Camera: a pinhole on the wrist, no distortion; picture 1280 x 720 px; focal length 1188.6 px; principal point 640.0 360.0 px. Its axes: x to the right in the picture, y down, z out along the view. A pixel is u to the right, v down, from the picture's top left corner.
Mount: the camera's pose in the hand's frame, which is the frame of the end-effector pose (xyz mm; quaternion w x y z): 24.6 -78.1 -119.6 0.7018 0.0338 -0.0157 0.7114
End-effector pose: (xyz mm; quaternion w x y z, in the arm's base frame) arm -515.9 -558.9 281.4 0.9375 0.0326 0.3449 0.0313
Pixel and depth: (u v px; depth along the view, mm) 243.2 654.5 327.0
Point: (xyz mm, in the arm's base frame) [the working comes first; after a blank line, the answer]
In the camera's frame: -109.2 81.0 327.0

-413.3 -780.7 446.6
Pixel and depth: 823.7 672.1 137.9
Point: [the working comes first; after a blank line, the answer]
In the camera's frame: 21.3 36.2 137.9

-506.6 -627.1 296.6
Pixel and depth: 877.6 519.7 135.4
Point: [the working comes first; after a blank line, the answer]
In the camera's frame: 27.1 18.2 135.4

-494.9 -619.4 283.7
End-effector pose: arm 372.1 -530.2 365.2 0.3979 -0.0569 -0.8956 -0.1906
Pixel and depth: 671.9 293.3 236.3
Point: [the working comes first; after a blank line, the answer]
In the camera's frame: 6.3 -13.3 236.3

239.8 -568.6 300.4
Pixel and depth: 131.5 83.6 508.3
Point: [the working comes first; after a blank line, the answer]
In the camera's frame: -217.5 -118.2 508.3

-73.8 -698.1 159.0
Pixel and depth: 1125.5 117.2 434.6
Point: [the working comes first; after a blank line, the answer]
In the camera's frame: 177.5 -88.8 434.6

83.1 -346.6 277.9
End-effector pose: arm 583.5 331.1 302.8 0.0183 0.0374 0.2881 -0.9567
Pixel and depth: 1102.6 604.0 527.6
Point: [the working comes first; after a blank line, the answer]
In the camera's frame: 205.3 108.3 527.6

634.9 24.3 612.3
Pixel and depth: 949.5 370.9 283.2
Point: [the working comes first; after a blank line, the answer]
In the camera's frame: 73.7 2.6 283.2

543.5 258.1 453.5
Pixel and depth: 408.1 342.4 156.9
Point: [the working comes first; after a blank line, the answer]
In the camera's frame: -30.6 -2.3 156.9

543.3 411.1 394.8
